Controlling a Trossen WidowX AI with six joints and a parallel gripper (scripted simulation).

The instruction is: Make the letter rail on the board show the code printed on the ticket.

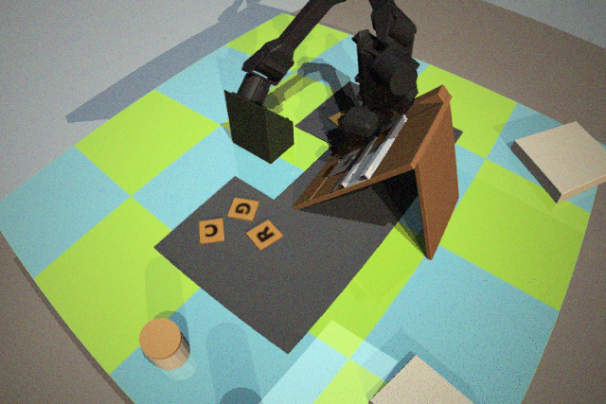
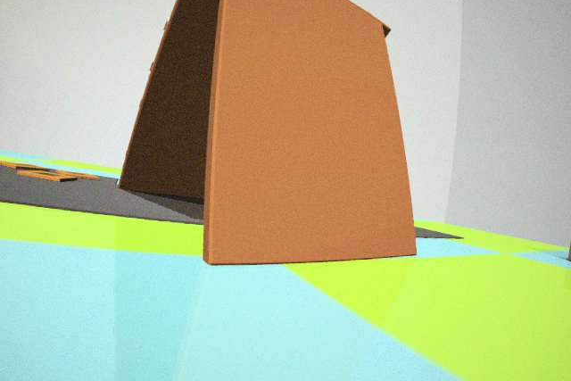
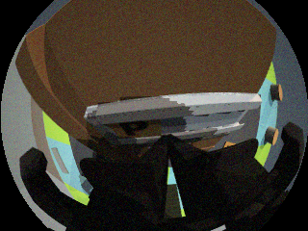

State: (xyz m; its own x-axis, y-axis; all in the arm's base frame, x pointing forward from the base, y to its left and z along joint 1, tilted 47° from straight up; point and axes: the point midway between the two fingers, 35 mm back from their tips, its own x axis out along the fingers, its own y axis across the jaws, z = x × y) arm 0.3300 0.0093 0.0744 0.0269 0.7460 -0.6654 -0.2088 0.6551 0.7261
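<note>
Now: the white ticket 9 cm below my gripper tip, 5 cm behind it and 2 cm to the right of it. Round my gripper tip: dark mat (18 cm below, 13 cm behind, 4 cm to the right); grey slab (49 cm to the left, 30 cm behind, 18 cm below).
</note>
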